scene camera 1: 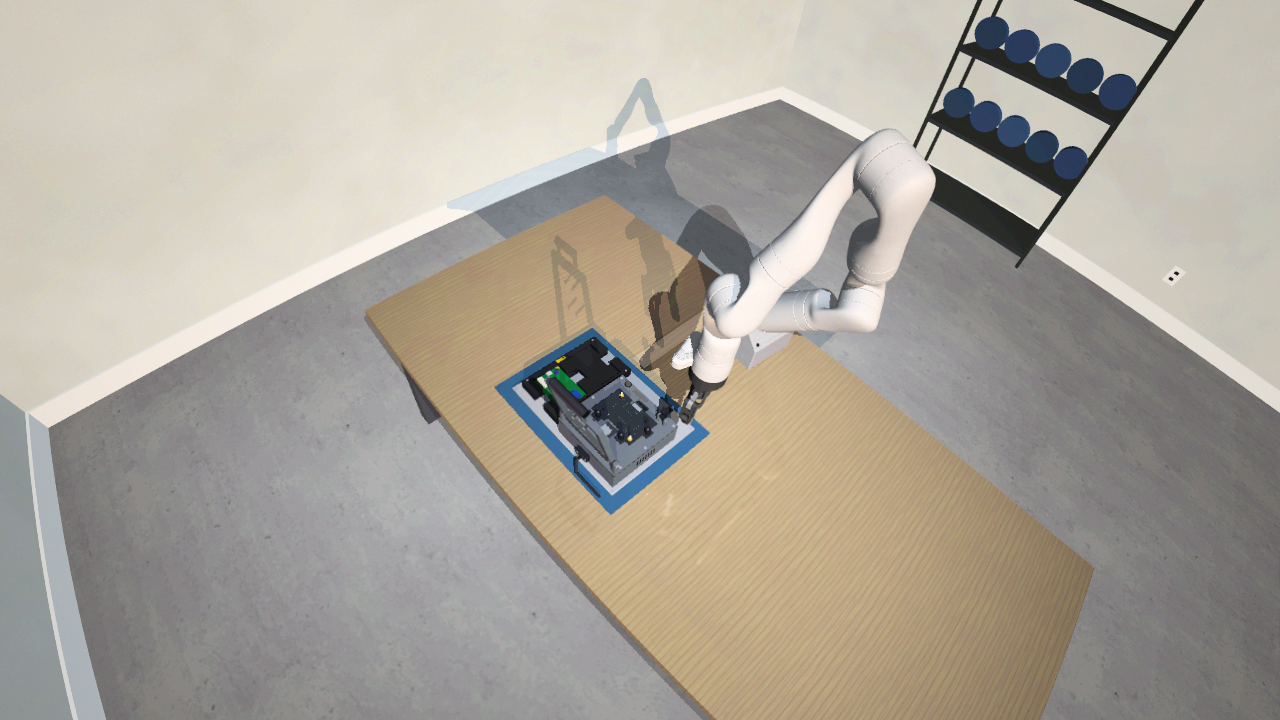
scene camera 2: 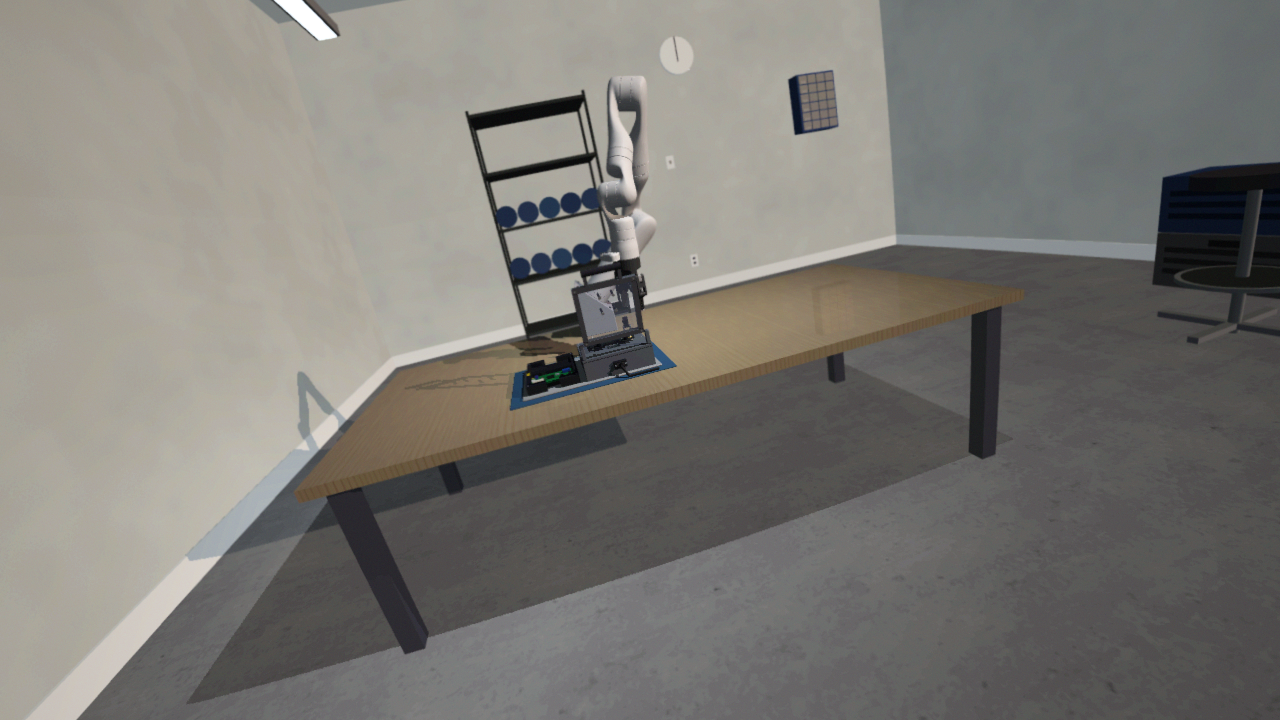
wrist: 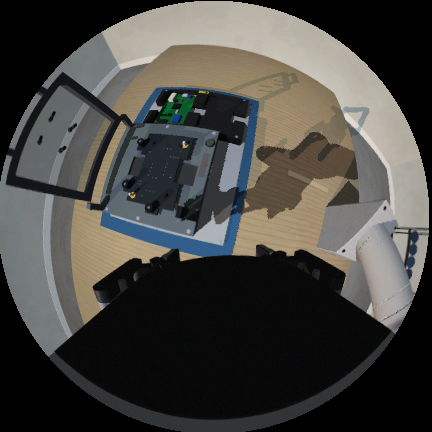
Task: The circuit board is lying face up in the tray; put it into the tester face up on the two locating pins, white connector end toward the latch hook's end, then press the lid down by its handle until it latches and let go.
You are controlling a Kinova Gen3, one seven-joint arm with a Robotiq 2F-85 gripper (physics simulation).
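Pixels of known places: gripper, fingertip midpoint: (scene camera 1: 696, 405) (scene camera 2: 633, 308); arm's base, link origin: (wrist: 370, 238).
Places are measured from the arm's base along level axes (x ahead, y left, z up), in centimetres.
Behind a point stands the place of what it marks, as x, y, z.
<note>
The green circuit board (scene camera 1: 563, 380) {44.3, -23.7, -10.2} (scene camera 2: 559, 369) (wrist: 177, 109) {45.5, -21.4, -9.8} lies face up in the black tray (scene camera 1: 592, 360) {35.1, -23.5, -10.4} (wrist: 227, 112) {34.4, -22.7, -10.4} at one end of the blue mat (scene camera 1: 617, 502) {56.4, 5.7, -11.9} (scene camera 2: 527, 400) {53.9, -29.9, -11.8} (wrist: 169, 239) {41.3, 6.2, -12.0}. The grey tester (scene camera 1: 626, 439) {47.5, -1.0, -5.3} (scene camera 2: 617, 355) {54.2, -6.2, -7.0} (wrist: 118, 181) {51.0, -2.6, -6.2} stands beside it. Its lid (scene camera 2: 609, 309) {56.3, -6.0, 5.0} (wrist: 48, 188) {55.5, 0.8, 4.9} is raised, and its dark nest is empty, with two brass pins (wrist: 184, 144) {40.1, -9.2, -4.9} showing. My gripper (scene camera 1: 682, 412) {33.2, 5.0, -1.0} (wrist: 217, 255) {33.2, 5.0, -1.0} is open and empty. It hangs just off the tester's side away from the lid, a little above the mat.
The mat lies on a long wooden table (scene camera 1: 805, 537) {34.9, 39.3, -12.2} (scene camera 2: 805, 313) {47.0, 51.6, -12.1}. The arm's grey base block (scene camera 1: 765, 350) {3.1, 4.8, -7.4} (wrist: 350, 225) {6.6, -1.9, -2.9} stands behind the gripper. A black shelf rack (scene camera 1: 1066, 196) (scene camera 2: 527, 112) with blue discs stands by the wall, off the table.
</note>
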